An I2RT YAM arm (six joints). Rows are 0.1 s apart.
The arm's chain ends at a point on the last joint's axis. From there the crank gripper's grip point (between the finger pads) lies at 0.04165 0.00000 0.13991 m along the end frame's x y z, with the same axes.
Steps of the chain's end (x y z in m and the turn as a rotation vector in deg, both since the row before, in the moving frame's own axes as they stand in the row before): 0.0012 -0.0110 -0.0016 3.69 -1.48 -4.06; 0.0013 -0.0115 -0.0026 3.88 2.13 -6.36; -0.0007 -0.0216 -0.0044 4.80 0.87 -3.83; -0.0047 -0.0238 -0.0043 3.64 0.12 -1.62; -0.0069 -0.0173 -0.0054 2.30 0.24 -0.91; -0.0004 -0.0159 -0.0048 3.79 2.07 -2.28; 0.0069 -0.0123 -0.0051 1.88 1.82 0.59; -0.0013 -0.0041 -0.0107 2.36 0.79 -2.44; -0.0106 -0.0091 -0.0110 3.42 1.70 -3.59; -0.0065 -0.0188 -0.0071 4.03 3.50 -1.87; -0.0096 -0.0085 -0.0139 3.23 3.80 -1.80
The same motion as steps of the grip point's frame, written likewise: -0.0028 -0.0228 -0.0010 3.69 -1.48 -4.06; 0.0057 -0.0258 -0.0047 3.88 2.13 -6.36; 0.0009 -0.0361 -0.0057 4.80 0.87 -3.83; -0.0045 -0.0339 -0.0047 3.64 0.12 -1.62; -0.0064 -0.0236 -0.0057 2.30 0.24 -0.91; 0.0044 -0.0268 -0.0068 3.79 2.07 -2.28; 0.0113 -0.0164 -0.0066 1.88 1.82 0.59; 0.0005 -0.0117 -0.0114 2.36 0.79 -2.44; -0.0068 -0.0201 -0.0126 3.42 1.70 -3.59; 0.0018 -0.0300 -0.0103 4.03 3.50 -1.87; -0.0006 -0.0178 -0.0172 3.23 3.80 -1.80
